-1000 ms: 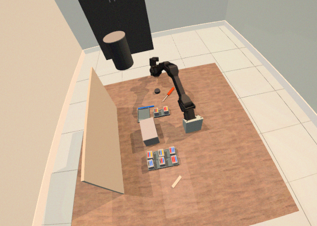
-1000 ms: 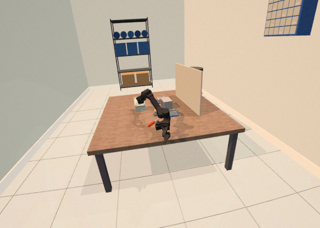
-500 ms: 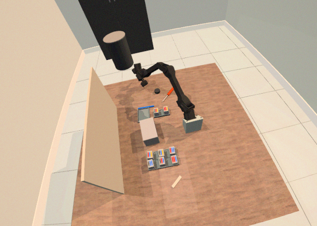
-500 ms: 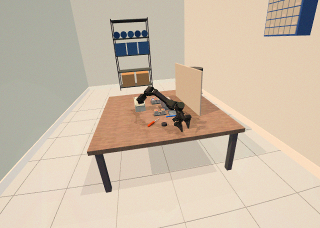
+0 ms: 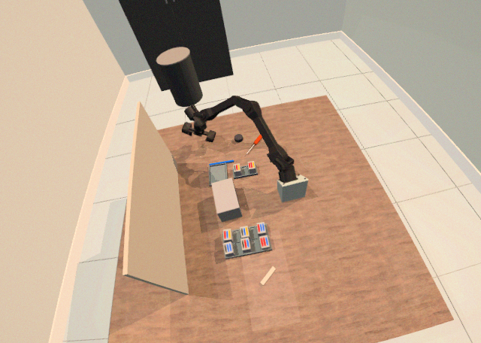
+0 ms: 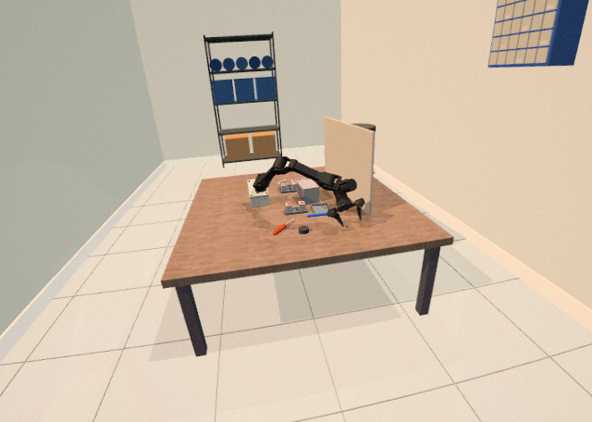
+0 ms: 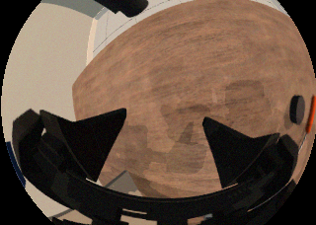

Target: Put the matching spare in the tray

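My gripper tip is now 20 cm past the small holder, 31 cm to the right of it and 3 cm above it. From my gripper tip the other things lie so: grey tray 6 cm behind, 28 cm to the left, 3 cm below; black puck 23 cm behind, 8 cm to the left, 2 cm below; mounted unit 7 cm behind, 48 cm to the left, 2 cm above.
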